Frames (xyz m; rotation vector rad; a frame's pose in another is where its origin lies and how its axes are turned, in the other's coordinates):
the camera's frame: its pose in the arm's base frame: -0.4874 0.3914 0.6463 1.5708 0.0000 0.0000
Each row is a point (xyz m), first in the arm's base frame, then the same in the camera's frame.
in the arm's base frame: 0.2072 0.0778 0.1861
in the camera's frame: 0.6946 -0.4602 0.3136
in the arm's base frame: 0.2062 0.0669 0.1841
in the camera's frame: 0.6936 -0.4622 0.3245
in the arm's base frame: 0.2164 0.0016 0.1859
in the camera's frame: 0.7038 -0.4604 0.3898
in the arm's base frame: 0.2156 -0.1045 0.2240
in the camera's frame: 0.7030 -0.4223 0.4959
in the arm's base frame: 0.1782 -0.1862 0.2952
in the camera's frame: 0.6656 -0.3511 0.5776
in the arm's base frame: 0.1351 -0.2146 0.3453
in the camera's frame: 0.6225 -0.3010 0.6060
